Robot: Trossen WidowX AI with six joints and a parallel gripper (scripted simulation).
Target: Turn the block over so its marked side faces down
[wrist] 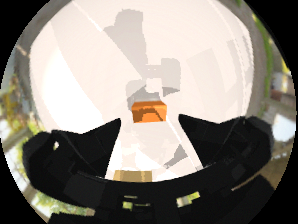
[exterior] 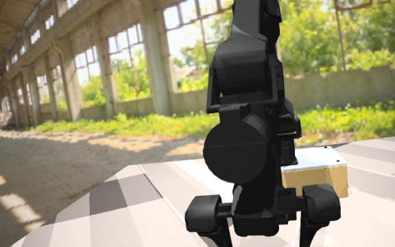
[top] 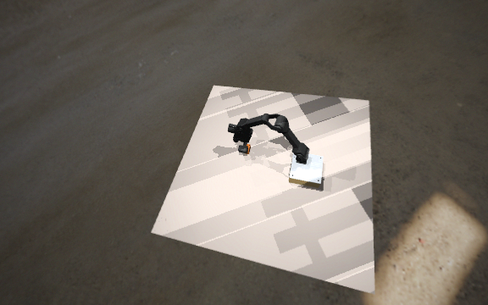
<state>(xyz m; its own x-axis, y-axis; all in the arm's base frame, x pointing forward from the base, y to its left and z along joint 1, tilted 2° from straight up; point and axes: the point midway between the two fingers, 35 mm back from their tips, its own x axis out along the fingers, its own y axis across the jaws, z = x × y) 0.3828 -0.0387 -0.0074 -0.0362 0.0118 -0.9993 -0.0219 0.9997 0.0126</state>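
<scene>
Now: gripper tip 10 mm past the orange block and 40 mm above it.
</scene>
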